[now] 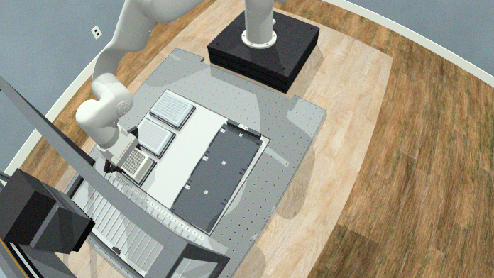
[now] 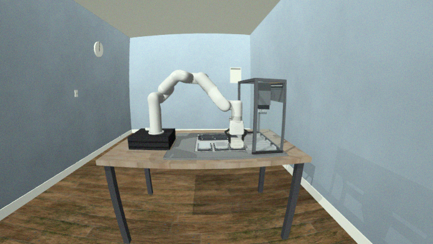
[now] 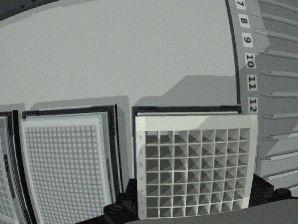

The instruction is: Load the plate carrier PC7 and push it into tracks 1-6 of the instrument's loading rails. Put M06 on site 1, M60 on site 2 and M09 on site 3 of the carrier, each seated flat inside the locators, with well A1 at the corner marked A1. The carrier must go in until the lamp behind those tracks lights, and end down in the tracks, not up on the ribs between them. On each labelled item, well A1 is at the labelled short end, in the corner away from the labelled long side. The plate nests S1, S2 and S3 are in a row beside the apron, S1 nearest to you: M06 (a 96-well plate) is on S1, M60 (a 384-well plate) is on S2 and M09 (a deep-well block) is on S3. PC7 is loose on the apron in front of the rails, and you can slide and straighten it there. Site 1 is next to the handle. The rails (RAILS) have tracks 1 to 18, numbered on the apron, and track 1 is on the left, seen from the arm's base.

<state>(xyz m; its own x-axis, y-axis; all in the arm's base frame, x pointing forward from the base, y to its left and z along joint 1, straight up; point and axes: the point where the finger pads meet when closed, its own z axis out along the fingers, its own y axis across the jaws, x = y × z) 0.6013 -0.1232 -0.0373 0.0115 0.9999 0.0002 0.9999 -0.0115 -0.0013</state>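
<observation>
Now: the plate nest S3 4 cm below my hand. From my hand the other things lie so: plate nest S2: 11 cm behind, 4 cm below; then carrier PC7: 26 cm to the left, 11 cm behind, 3 cm below; then plate nest S1: 22 cm behind, 4 cm below.
</observation>
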